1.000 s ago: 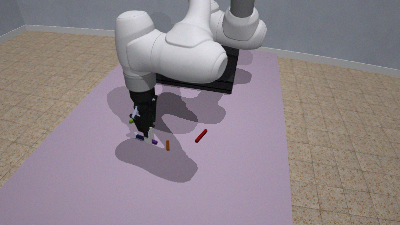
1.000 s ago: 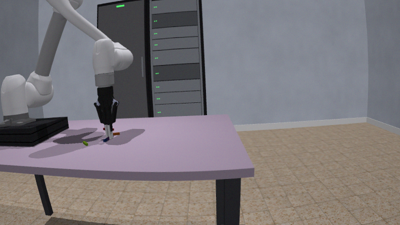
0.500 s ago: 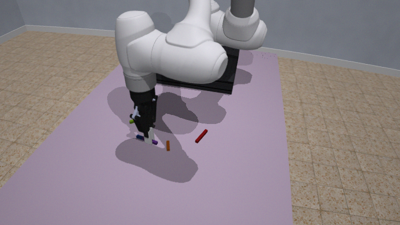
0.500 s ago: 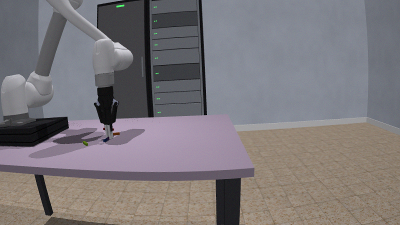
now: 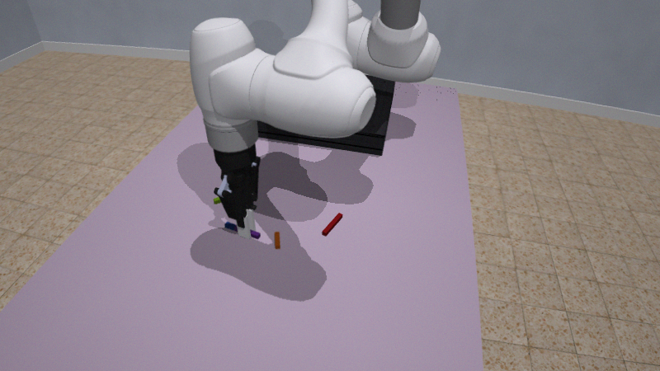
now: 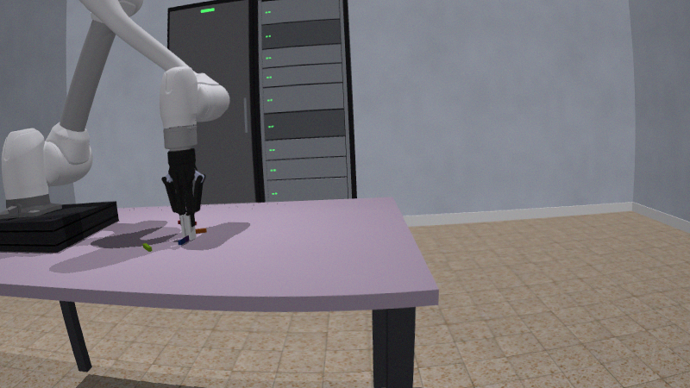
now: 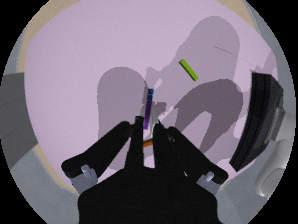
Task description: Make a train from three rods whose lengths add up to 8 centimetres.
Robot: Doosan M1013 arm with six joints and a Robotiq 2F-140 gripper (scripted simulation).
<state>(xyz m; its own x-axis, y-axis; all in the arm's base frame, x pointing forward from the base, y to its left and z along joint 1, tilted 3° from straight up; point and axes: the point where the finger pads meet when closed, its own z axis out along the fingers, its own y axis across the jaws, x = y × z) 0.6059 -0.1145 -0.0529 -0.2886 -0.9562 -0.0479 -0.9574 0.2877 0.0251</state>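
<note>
Now: hand 30 mm above the purple rod. Round my hand: orange rod 70 mm to the left, 30 mm below, 10 mm ahead; then lime rod 100 mm behind, 80 mm to the right, 30 mm below; then red rod 180 mm to the left, 50 mm behind, 30 mm below.
</note>
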